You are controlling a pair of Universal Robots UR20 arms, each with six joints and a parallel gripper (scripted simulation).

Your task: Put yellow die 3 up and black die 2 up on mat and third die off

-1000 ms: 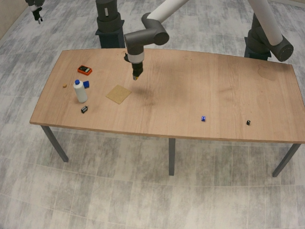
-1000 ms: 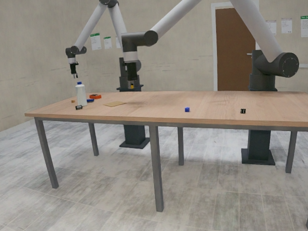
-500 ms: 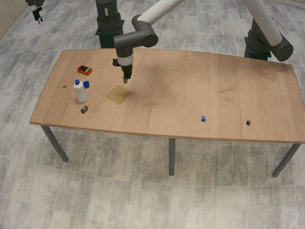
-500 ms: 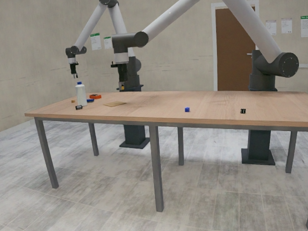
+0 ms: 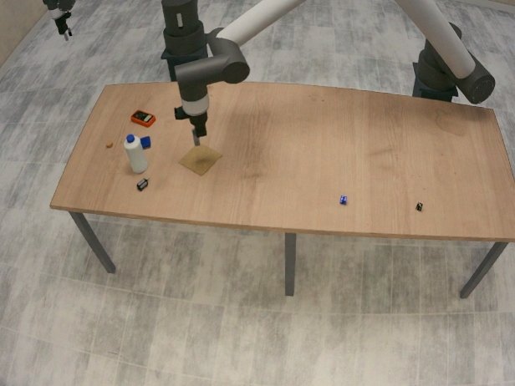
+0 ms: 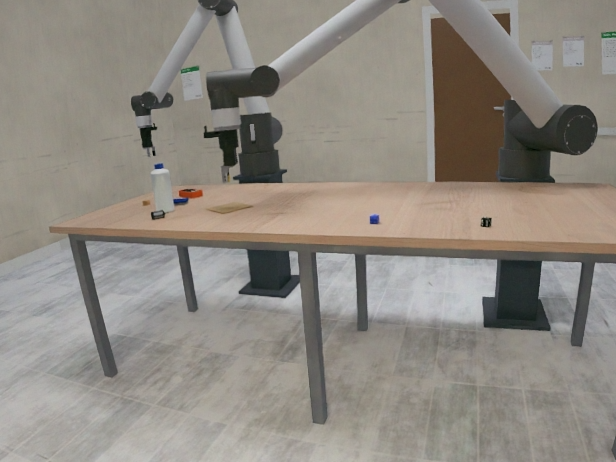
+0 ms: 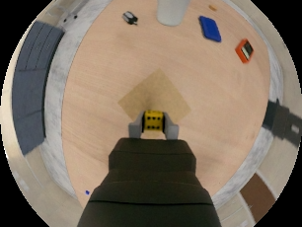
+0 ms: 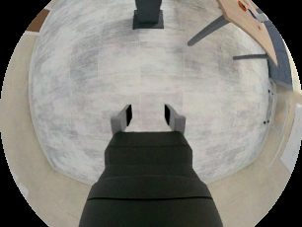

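Right now the tan mat is 120 mm below my left hand. From my left hand the other things lie so: white bottle (90 mm ahead, 270 mm to the right, 30 mm below); orange meter (200 mm behind, 370 mm to the right, 110 mm below); yellow die (10 mm below).
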